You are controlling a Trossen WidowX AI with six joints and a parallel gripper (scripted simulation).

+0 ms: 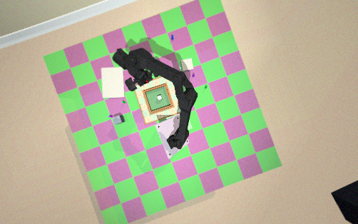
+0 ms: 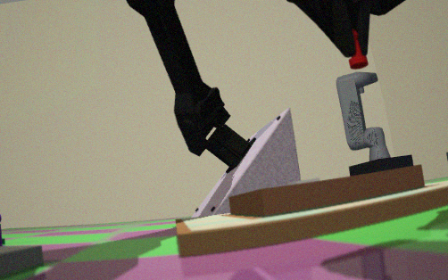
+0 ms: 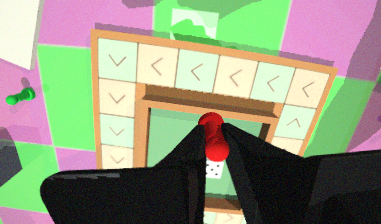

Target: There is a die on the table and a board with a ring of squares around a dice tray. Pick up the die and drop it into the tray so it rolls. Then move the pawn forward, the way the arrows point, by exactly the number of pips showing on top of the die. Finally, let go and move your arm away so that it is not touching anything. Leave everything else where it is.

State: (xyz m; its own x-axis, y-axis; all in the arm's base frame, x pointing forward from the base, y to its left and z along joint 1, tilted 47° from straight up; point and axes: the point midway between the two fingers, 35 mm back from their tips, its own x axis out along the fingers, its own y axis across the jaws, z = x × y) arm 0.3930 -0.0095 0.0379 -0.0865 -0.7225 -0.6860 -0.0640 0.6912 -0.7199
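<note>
The white die lies 100 mm behind my gripper tip, 10 mm to the right of it and 100 mm below it. The rest, counted from my gripper tip: blue pawn (240 mm ahead, 280 mm to the right, 110 mm below); then red pawn (10 mm above); then grey block (110 mm behind, 300 mm to the left, 100 mm below).
</note>
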